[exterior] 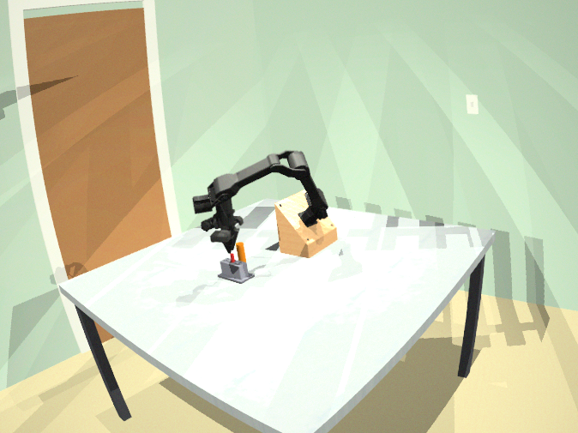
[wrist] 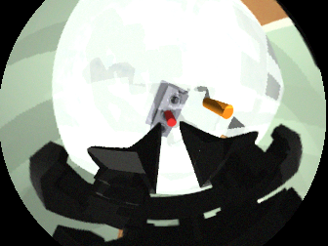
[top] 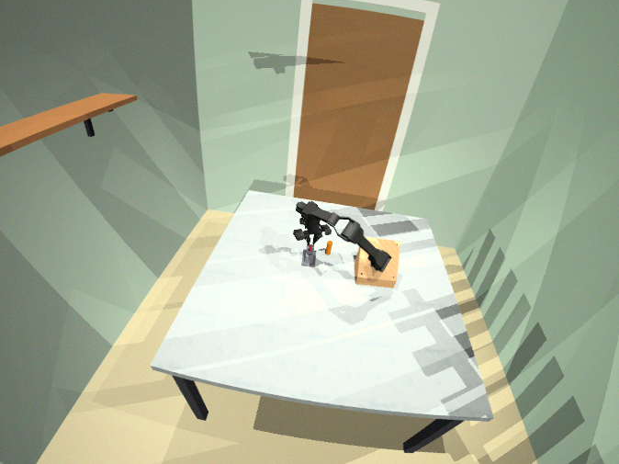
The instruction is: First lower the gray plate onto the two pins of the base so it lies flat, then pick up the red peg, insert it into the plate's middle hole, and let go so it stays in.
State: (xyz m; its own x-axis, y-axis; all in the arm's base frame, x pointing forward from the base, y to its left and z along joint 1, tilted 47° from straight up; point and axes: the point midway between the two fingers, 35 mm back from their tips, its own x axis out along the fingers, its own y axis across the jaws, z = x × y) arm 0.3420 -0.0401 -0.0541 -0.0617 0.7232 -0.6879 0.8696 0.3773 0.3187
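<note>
Right now my gripper tip is 20 mm above the red peg. Also, from my gripper tip: orange peg: 100 mm behind, 60 mm to the right, 60 mm below; then base: 90 mm below; then gray plate: 50 mm below.
</note>
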